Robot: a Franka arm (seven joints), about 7 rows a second.
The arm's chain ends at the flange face. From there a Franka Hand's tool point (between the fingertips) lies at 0.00 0.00 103.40 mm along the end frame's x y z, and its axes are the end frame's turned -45 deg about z.
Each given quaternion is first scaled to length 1.
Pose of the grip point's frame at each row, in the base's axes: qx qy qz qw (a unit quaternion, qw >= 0); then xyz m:
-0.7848 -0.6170 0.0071 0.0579 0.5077 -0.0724 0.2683
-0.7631 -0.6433 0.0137 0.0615 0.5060 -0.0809 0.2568
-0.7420 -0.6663 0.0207 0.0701 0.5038 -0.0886 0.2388
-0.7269 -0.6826 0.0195 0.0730 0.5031 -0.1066 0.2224
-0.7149 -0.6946 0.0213 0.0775 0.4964 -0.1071 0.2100
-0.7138 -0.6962 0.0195 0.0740 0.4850 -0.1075 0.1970
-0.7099 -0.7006 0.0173 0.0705 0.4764 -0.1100 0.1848
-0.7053 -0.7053 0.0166 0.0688 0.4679 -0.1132 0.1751
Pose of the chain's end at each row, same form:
-0.9612 -0.2697 0.0287 0.0508 0.5162 -0.0809 0.3710
-0.9511 -0.3023 0.0362 0.0516 0.5163 -0.0888 0.3594
-0.9406 -0.3317 0.0460 0.0568 0.5166 -0.0965 0.3411
-0.9328 -0.3525 0.0460 0.0600 0.5163 -0.1148 0.3246
-0.9263 -0.3681 0.0493 0.0634 0.5107 -0.1155 0.3121
-0.9259 -0.3700 0.0463 0.0609 0.4985 -0.1156 0.2992
-0.9239 -0.3756 0.0430 0.0585 0.4892 -0.1178 0.2871
-0.9216 -0.3817 0.0417 0.0572 0.4804 -0.1208 0.2775

